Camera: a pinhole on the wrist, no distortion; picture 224 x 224 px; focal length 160.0 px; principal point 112.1 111.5 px. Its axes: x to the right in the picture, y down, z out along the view. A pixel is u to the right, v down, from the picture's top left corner.
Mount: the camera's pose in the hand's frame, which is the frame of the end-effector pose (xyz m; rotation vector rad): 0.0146 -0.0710 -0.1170 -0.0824 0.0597 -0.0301
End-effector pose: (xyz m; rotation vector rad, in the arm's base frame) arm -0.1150 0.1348 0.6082 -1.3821 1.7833 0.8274
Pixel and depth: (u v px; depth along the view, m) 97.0 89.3 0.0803
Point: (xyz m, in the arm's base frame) -0.0491 0.0827 0.6131
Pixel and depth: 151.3 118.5 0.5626
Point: -0.0735 0.3979 0.2194
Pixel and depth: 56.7 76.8 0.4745
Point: 0.0893 0.4798 0.5058
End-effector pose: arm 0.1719 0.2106 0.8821 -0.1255 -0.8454 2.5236
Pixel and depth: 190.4 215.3 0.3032
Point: -0.0886 0.1088 0.9369
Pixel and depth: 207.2 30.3 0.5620
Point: -0.1313 0.3639 1.4534
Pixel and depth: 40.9 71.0 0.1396
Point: 0.2384 0.2414 0.9572
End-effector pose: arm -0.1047 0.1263 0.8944 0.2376 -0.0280 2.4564
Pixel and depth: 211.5 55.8 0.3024
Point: -0.1434 0.3693 1.1054
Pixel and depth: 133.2 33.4 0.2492
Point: -0.0195 0.2869 1.0348
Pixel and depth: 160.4 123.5 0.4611
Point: -0.1880 0.2155 1.2519
